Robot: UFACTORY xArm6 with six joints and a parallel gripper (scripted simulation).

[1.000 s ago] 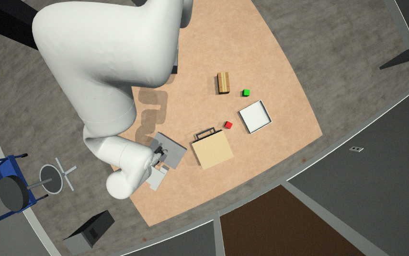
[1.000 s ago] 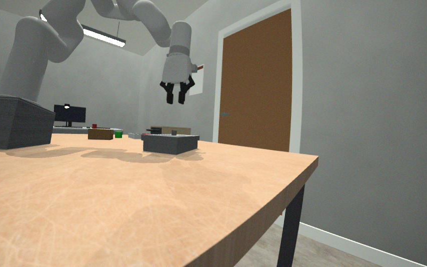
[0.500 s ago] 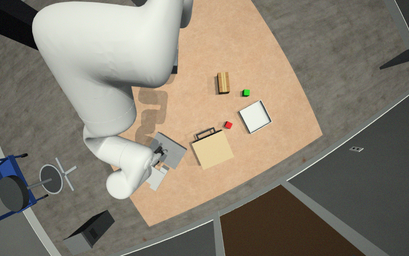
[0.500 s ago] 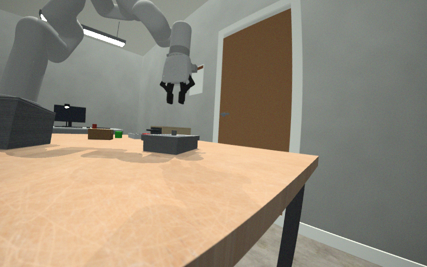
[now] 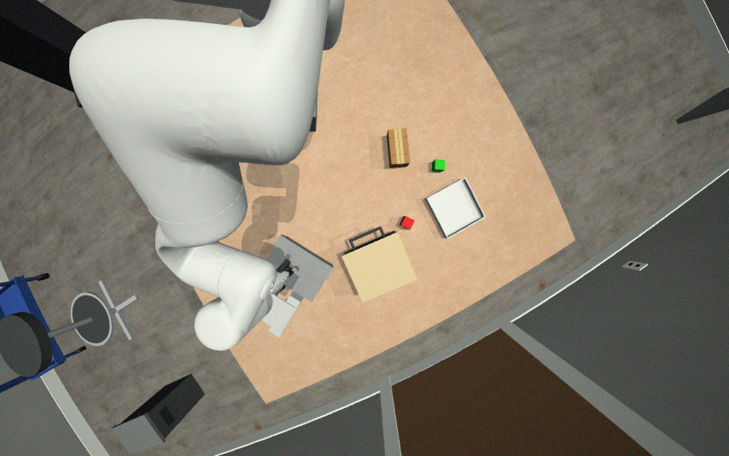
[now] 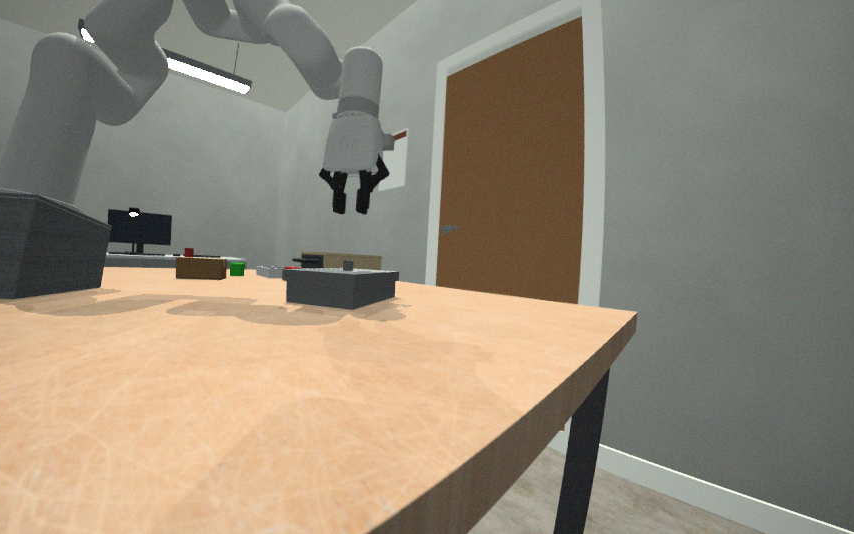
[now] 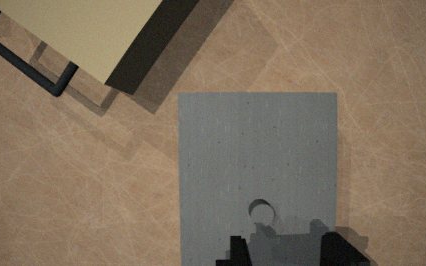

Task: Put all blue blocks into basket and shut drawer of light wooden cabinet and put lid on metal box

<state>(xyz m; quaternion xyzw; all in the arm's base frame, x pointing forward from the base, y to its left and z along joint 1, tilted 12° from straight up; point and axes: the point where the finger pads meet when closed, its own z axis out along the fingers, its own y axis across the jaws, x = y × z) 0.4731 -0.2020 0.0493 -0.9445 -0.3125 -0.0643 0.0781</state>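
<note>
Now: hand 150 mm above the metal box. From my hand the other things lie so: light wooden cabinet: 80 mm ahead, 240 mm to the left, 140 mm below; then small brown box: 230 mm behind, 430 mm to the left, 140 mm below; then red block: 10 mm behind, 370 mm to the left, 160 mm below.
</note>
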